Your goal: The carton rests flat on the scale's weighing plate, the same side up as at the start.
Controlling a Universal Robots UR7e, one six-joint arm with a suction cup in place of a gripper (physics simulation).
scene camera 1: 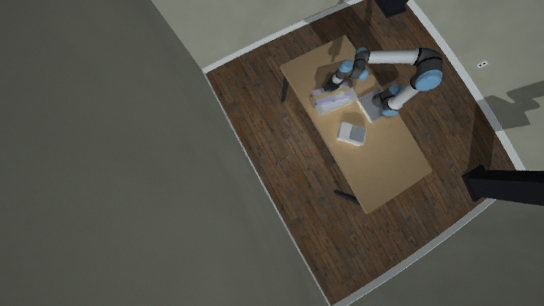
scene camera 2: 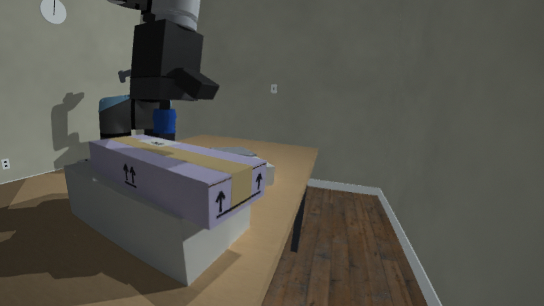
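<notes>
The carton, lavender with tan tape, lies flat on a long pale grey block, its printed arrows pointing up. One end overhangs the block slightly. The white unit with a grey top section appears to be the scale; it stands apart from the block, and the carton partly hides it in scene camera 2. My suction cup, blue, is off and holds nothing. It is over or just behind the carton's far part; the exact gap is unclear.
The robot's base stands on a grey plate beside the block and the white unit. The wooden table has its long edge close to the block and the white unit. A black post stands beyond the table.
</notes>
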